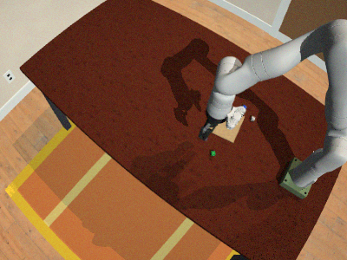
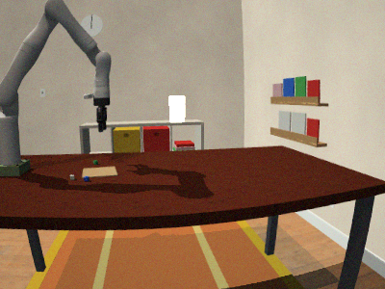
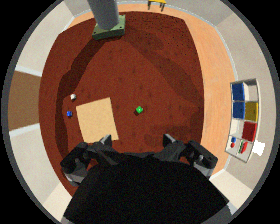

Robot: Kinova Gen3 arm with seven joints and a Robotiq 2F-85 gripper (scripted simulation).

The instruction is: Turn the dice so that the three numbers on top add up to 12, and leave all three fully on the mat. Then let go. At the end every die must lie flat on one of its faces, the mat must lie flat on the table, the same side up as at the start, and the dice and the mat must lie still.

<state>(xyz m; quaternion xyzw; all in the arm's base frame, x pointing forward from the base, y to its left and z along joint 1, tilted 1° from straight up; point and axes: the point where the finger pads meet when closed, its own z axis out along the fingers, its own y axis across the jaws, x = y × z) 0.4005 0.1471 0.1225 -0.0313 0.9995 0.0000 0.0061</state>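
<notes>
Now: the green die 4 cm behind my hand, 1 cm to the left of it and 15 cm below it. Round my hand: white die (8 cm behind, 24 cm to the right, 15 cm below); then tan mat (1 cm ahead, 14 cm to the right, 16 cm below); then blue die (2 cm behind, 26 cm to the right, 15 cm below).
</notes>
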